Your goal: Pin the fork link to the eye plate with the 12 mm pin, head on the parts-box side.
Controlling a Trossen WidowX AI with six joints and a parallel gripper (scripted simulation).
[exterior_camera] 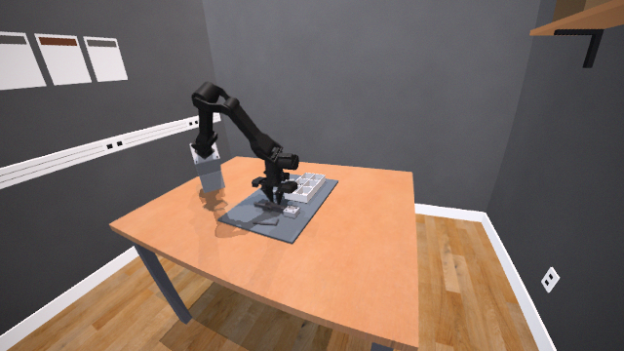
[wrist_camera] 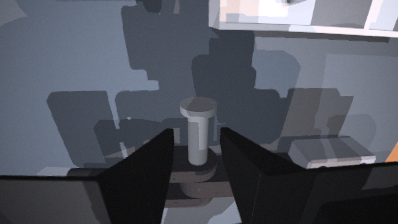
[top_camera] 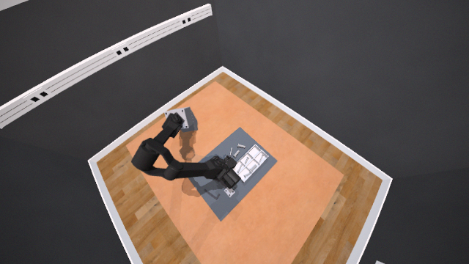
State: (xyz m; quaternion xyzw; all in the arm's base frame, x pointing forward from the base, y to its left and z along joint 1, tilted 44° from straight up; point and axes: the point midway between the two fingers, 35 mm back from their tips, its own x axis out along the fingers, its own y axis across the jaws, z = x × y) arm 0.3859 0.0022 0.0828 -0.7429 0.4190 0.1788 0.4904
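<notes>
The dark flat bar lies 10 mm ahead of my hand, 40 mm to the right of it and 30 mm below it. The rest, counted from my hand: dark fork link (30 mm behind, 30 mm to the right, 30 mm below); then grey mat (10 mm ahead, 60 mm to the left, 50 mm below); then thick headed pin (40 mm behind, 90 mm to the left, 30 mm below).
</notes>
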